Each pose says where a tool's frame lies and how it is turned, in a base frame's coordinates. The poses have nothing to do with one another.
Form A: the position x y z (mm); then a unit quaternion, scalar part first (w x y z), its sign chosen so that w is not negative.
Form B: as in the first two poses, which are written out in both.
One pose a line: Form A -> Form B
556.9, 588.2, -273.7, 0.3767, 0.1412, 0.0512, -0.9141 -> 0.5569, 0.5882, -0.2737, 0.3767, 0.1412, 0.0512, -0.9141
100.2, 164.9, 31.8, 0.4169, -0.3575, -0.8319, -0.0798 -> 0.1002, 0.1649, 0.0318, 0.4169, -0.3575, -0.8319, -0.0798
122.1, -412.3, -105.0, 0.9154, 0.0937, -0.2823, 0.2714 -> 0.1221, -0.4123, -0.1050, 0.9154, 0.0937, -0.2823, 0.2714
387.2, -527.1, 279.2, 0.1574, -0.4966, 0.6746, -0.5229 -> 0.3872, -0.5271, 0.2792, 0.1574, -0.4966, 0.6746, -0.5229
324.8, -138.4, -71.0, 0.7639, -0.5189, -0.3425, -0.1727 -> 0.3248, -0.1384, -0.0710, 0.7639, -0.5189, -0.3425, -0.1727
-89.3, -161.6, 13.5, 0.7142, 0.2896, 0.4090, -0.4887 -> -0.0893, -0.1616, 0.0135, 0.7142, 0.2896, 0.4090, -0.4887
